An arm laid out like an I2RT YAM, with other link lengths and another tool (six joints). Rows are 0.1 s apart.
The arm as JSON. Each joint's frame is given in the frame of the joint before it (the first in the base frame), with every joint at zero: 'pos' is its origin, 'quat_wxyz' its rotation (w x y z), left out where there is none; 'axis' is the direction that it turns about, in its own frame. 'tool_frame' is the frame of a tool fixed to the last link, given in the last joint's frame.
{
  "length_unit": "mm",
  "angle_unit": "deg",
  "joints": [
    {
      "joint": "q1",
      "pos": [
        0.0,
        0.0,
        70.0
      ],
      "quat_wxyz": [
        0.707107,
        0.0,
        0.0,
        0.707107
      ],
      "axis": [
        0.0,
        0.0,
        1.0
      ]
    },
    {
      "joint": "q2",
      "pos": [
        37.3,
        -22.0,
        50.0
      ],
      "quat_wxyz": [
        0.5,
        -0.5,
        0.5,
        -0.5
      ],
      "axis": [
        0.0,
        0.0,
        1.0
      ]
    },
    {
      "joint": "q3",
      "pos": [
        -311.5,
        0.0,
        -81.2
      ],
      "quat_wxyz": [
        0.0,
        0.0,
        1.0,
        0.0
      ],
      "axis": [
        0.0,
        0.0,
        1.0
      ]
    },
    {
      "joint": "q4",
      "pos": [
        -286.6,
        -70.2,
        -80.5
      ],
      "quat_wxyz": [
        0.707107,
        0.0,
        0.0,
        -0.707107
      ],
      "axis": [
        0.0,
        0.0,
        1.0
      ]
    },
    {
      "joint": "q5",
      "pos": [
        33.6,
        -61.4,
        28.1
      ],
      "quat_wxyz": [
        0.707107,
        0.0,
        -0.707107,
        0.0
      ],
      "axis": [
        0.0,
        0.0,
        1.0
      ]
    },
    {
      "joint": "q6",
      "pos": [
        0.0,
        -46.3,
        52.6
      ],
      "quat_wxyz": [
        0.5,
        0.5,
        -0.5,
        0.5
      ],
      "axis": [
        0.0,
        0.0,
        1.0
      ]
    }
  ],
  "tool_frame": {
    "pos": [
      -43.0,
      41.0,
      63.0
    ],
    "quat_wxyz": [
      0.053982,
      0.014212,
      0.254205,
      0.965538
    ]
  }
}
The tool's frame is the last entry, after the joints.
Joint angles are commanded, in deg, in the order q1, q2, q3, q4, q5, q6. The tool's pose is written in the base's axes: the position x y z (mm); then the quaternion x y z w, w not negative. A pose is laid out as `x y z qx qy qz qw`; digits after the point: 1 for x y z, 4 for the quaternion.
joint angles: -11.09 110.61 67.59 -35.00 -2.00 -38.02
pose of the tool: 419.9 -9.9 100.3 -0.9292 -0.3030 -0.0241 0.2103
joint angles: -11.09 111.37 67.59 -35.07 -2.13 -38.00
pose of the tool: 419.4 -9.5 95.2 -0.9288 -0.3016 -0.0184 0.2147
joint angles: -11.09 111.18 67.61 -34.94 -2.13 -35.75
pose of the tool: 422.1 -10.5 97.1 -0.9336 -0.2842 -0.0263 0.2165
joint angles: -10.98 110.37 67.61 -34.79 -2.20 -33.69
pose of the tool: 424.8 -10.5 103.3 -0.9373 -0.2705 -0.0384 0.2163
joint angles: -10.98 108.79 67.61 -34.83 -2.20 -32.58
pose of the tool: 426.0 -11.0 114.4 -0.9393 -0.2645 -0.0528 0.2120
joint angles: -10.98 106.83 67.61 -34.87 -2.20 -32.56
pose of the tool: 425.8 -11.0 128.1 -0.9390 -0.2680 -0.0675 0.2046
